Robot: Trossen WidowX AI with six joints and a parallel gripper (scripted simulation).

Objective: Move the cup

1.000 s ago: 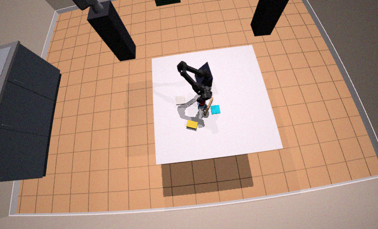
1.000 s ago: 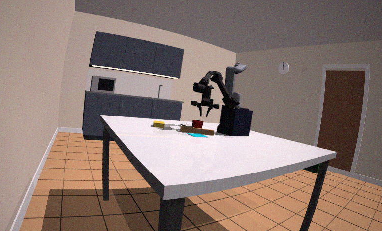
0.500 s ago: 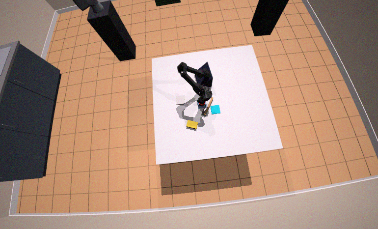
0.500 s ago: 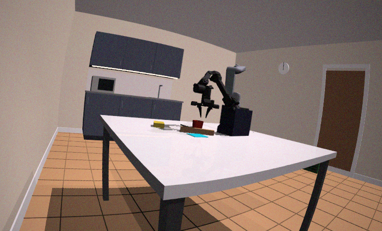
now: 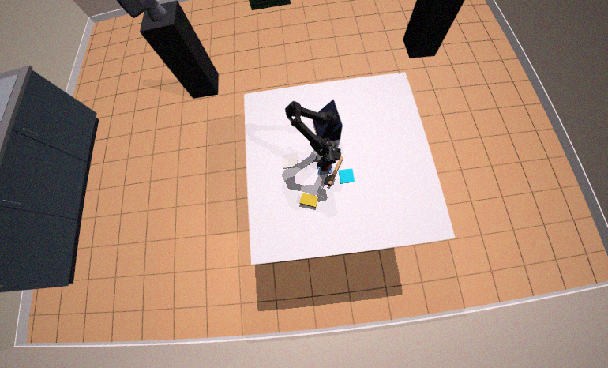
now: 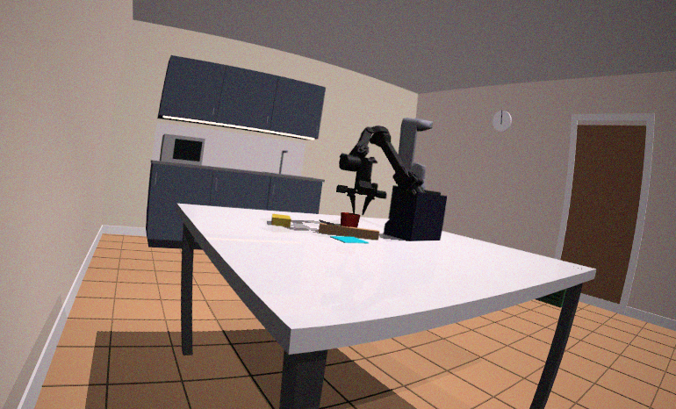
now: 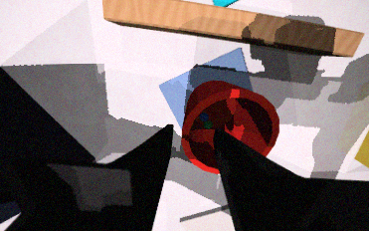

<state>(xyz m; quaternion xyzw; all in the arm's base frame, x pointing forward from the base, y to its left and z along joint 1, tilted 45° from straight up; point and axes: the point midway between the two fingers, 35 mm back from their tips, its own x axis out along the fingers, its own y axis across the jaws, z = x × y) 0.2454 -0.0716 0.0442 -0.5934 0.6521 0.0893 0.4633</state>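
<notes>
Right now the red cup is 40 mm below my gripper tip, 20 mm to the right of it and 20 mm ahead of it. From my gripper tip the other things lie so: wooden bar 70 mm below, 70 mm ahead, 50 mm to the left; then pale blue pad 80 mm below, 20 mm to the right, 20 mm ahead; then cyan pad 120 mm to the left, 110 mm ahead, 80 mm below.
</notes>
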